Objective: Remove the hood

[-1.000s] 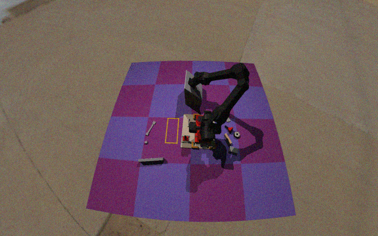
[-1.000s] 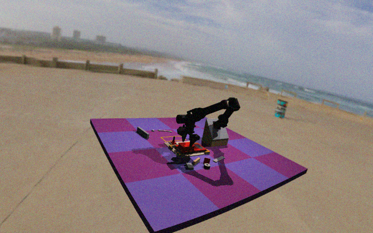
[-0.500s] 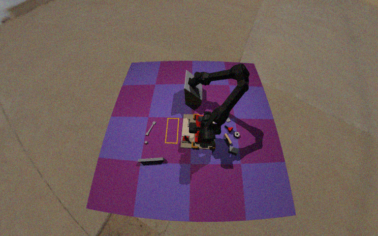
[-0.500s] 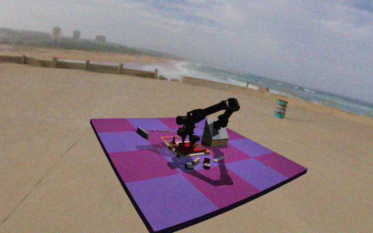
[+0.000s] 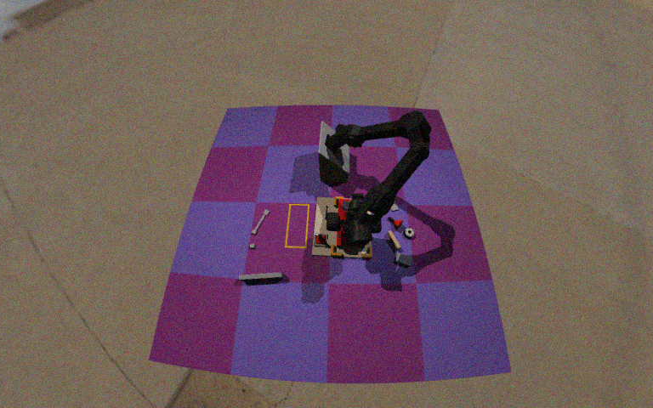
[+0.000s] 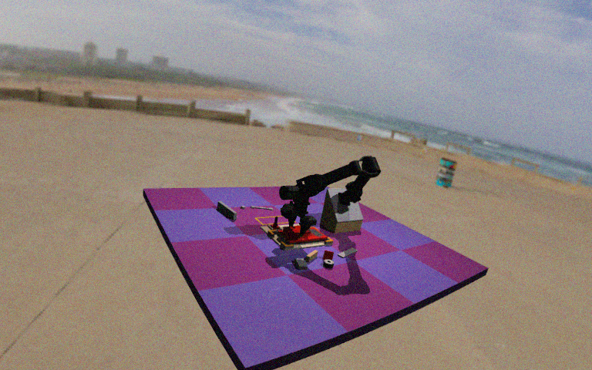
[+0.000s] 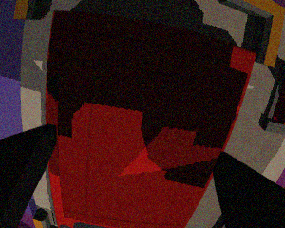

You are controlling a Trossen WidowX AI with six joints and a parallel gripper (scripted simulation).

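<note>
Right now the grey engine block is 10 mm below my gripper tip. The rest, counted from my gripper tip: hood 10 mm above; then wheel 230 mm to the left, 30 mm below, 30 mm behind; then tan stick 170 mm to the left, 20 mm below, 10 mm ahead.
</note>
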